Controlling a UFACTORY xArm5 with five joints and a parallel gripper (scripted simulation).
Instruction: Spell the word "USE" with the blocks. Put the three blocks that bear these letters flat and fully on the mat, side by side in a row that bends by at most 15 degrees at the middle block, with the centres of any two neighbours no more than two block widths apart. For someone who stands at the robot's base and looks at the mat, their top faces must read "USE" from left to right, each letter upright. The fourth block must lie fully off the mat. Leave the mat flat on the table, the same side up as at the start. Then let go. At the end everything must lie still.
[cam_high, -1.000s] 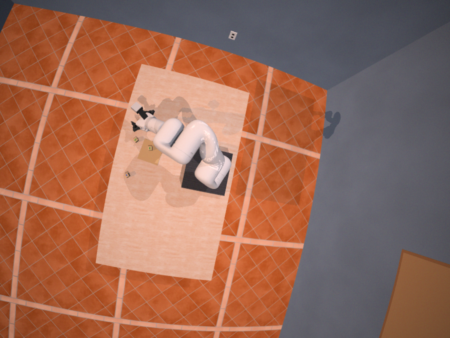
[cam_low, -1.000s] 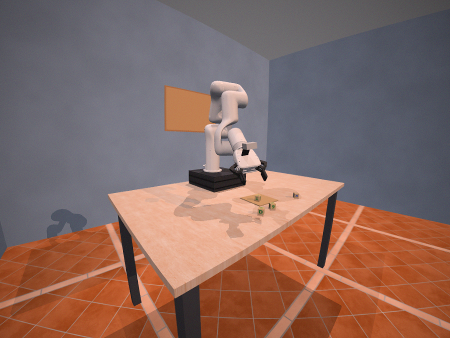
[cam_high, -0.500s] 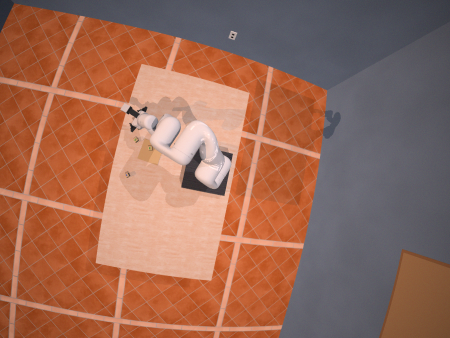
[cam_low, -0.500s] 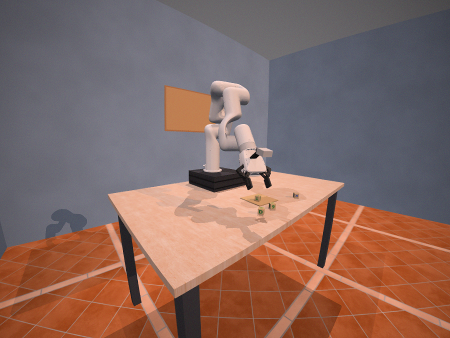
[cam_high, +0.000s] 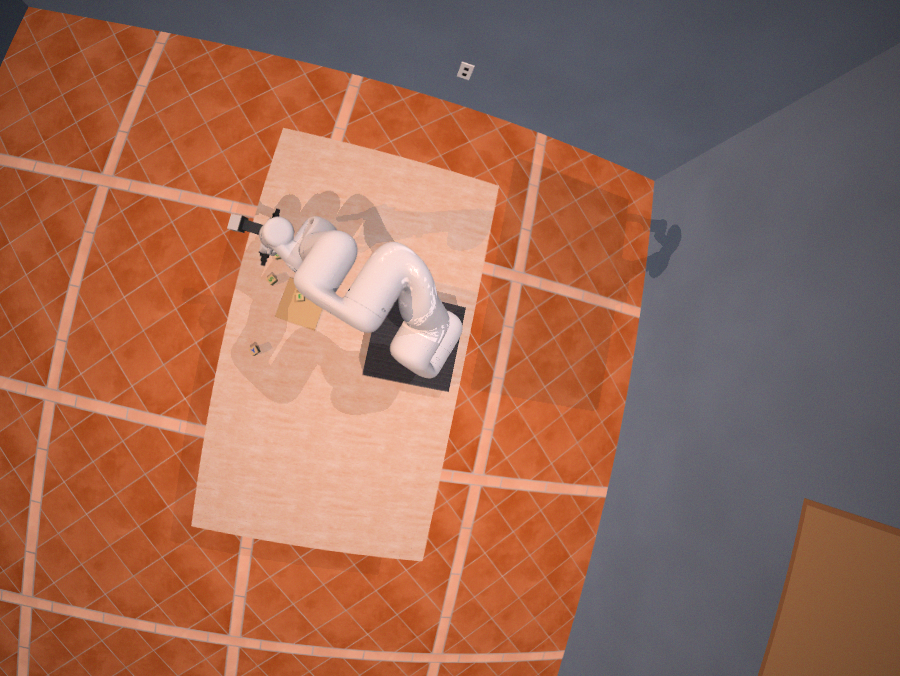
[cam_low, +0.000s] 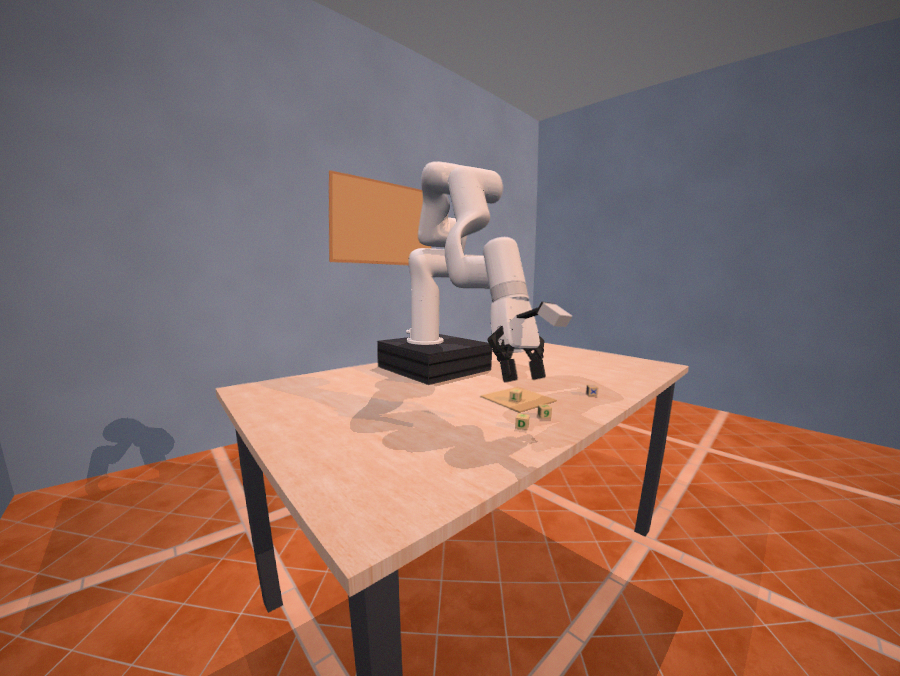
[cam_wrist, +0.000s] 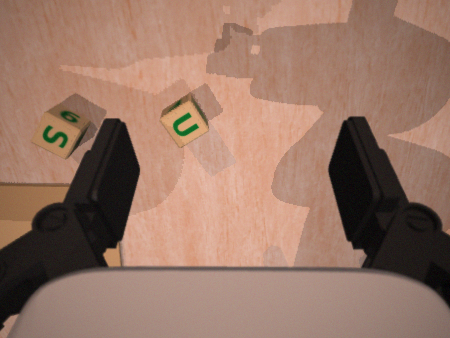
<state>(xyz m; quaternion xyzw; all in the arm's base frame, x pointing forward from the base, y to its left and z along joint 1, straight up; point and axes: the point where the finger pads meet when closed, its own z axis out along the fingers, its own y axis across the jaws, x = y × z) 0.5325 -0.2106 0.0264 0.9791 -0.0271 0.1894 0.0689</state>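
The U block is 1 cm behind my hand, 2 cm to the left of it and 11 cm below it. From my hand the other things lie so: S block: 1 cm behind, 11 cm to the left, 11 cm below; E block: 11 cm behind, 15 cm to the left, 10 cm below; tan mat: 12 cm behind, 17 cm to the left, 12 cm below.
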